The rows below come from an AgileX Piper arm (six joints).
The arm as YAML. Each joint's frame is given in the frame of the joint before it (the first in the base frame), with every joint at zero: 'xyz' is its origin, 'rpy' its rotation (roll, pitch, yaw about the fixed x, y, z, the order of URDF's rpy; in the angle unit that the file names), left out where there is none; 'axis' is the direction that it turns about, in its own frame. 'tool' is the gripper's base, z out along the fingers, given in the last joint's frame.
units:
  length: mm
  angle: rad
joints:
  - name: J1
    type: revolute
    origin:
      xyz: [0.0, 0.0, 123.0]
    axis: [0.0, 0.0, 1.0]
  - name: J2
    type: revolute
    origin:
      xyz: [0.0, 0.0, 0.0]
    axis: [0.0, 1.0, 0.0]
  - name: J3
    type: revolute
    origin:
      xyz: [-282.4, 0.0, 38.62]
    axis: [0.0, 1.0, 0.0]
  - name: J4
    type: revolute
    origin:
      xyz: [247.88, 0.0, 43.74]
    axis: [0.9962, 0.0, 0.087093]
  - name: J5
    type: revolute
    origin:
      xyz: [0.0, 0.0, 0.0]
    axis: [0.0, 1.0, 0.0]
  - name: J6
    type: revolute
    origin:
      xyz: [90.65, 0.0, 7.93]
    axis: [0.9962, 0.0, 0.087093]
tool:
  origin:
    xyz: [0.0, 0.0, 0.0]
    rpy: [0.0, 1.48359, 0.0]
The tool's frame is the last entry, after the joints.
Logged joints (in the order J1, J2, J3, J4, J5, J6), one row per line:
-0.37, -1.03, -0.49, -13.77, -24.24, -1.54
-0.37, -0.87, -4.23, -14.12, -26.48, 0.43
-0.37, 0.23, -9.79, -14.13, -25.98, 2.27
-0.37, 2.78, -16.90, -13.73, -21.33, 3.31
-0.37, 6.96, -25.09, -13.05, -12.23, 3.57
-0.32, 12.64, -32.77, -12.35, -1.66, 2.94
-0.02, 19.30, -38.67, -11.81, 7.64, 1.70
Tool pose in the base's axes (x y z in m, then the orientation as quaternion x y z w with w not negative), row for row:
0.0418, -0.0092, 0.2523, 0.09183, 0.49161, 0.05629, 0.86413
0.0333, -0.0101, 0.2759, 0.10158, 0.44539, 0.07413, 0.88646
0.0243, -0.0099, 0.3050, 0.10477, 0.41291, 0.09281, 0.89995
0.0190, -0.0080, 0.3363, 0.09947, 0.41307, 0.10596, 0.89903
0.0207, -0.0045, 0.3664, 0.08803, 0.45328, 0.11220, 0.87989
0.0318, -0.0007, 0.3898, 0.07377, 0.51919, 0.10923, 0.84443
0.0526, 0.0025, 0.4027, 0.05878, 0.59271, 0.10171, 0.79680
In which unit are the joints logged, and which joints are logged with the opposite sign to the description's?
The joints are logged in degrees. Opposite sign: J4.
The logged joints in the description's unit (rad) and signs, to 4 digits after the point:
-0.0065, -0.0180, -0.0086, 0.2403, -0.4231, -0.0269
-0.0065, -0.0152, -0.0738, 0.2464, -0.4622, 0.0075
-0.0065, 0.0040, -0.1709, 0.2466, -0.4534, 0.0396
-0.0065, 0.0485, -0.2950, 0.2396, -0.3723, 0.0578
-0.0065, 0.1215, -0.4379, 0.2278, -0.2135, 0.0623
-0.0056, 0.2206, -0.5719, 0.2155, -0.0290, 0.0513
-0.0003, 0.3368, -0.6749, 0.2061, 0.1333, 0.0297

